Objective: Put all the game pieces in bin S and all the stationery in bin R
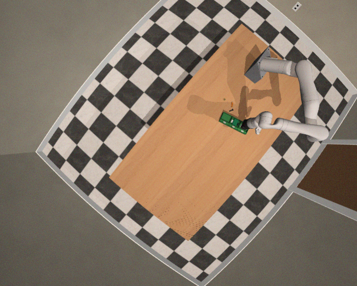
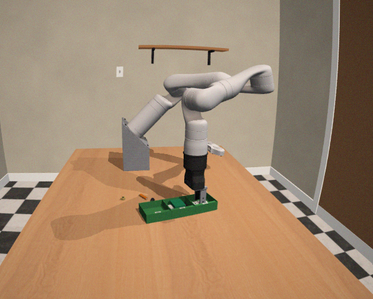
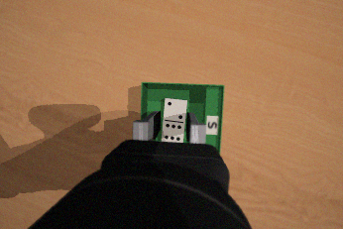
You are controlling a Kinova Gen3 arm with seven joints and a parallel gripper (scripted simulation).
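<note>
The white domino is 20 mm below my hand. The rest, counted from my hand: dark piece 160 mm to the right, 70 mm behind, 30 mm below; then flat green block 80 mm to the right, 10 mm below, 10 mm ahead; then green three-compartment tray 80 mm to the right, 20 mm below, 20 mm ahead.
</note>
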